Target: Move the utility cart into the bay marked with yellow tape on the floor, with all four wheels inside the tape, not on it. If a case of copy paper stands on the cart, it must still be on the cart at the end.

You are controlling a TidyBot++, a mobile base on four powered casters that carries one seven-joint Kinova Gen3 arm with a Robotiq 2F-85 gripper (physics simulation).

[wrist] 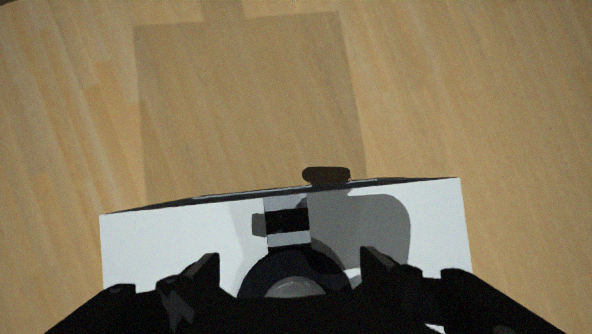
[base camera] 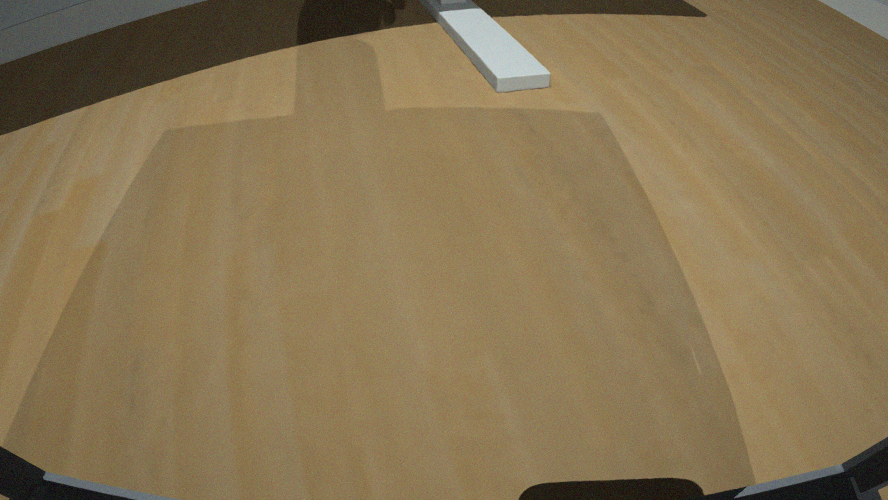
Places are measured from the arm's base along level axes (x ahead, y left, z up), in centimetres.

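Pixels of known places: gripper, between the fingertips: (wrist: 290, 265).
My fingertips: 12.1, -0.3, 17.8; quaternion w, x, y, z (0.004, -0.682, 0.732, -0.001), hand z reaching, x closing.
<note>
Behind a point stands the place of what it marks, as x, y, z.
The utility cart, the yellow-taped bay and a case of copper-free copy paper cannot be made out in either view. My gripper (wrist: 290, 265) {12.1, -0.3, 17.8} is open, its two black fingers wide apart with no object between them. It hangs over the white top of my own base (wrist: 165, 240) {10.8, 16.6, -1.4} in the wrist view. The gripper does not show in the base camera view.
A flat white bar (base camera: 497, 49), like a foot of some furniture, lies on the wooden floor (base camera: 776, 186) {52.9, -43.7, -39.7} (wrist: 475, 100) {35.2, -59.9, -39.7} ahead at the top of the base camera view. A dark band of shadow and a grey wall stretch lie behind it at the upper left.
</note>
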